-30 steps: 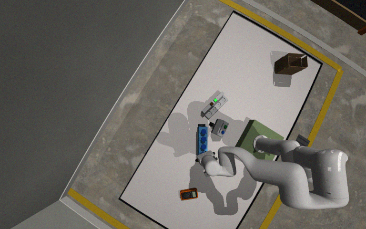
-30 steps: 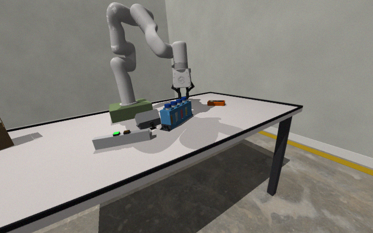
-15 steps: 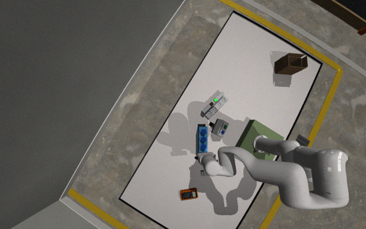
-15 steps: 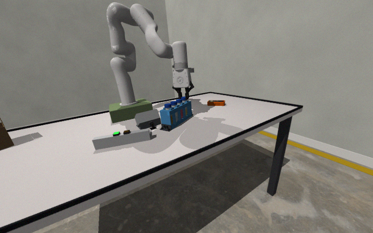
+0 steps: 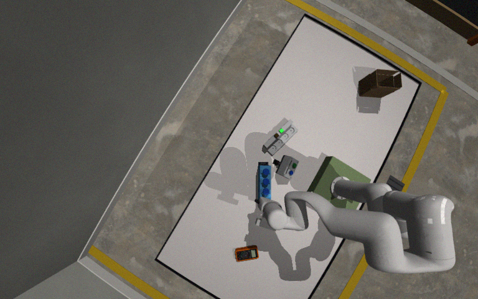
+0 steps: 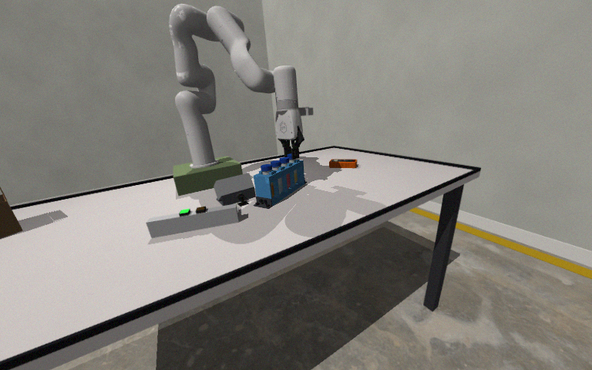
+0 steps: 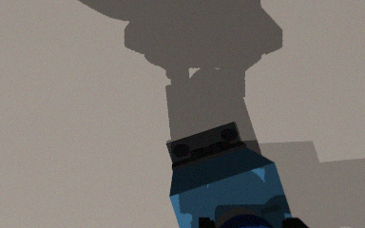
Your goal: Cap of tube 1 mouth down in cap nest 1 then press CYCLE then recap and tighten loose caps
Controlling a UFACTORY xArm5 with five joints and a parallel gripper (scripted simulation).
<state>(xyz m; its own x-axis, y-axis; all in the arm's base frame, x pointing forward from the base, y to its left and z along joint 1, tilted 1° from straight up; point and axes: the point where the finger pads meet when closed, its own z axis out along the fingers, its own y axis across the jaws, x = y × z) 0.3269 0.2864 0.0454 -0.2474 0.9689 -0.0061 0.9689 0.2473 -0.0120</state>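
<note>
The blue cap lies 1 cm below my hand. Also, from my hand: green key 25 cm to the right, 6 cm below, 4 cm behind; grey key housing 23 cm to the right, 8 cm below, 3 cm behind; blue key 21 cm to the right, 6 cm below, 5 cm behind.
</note>
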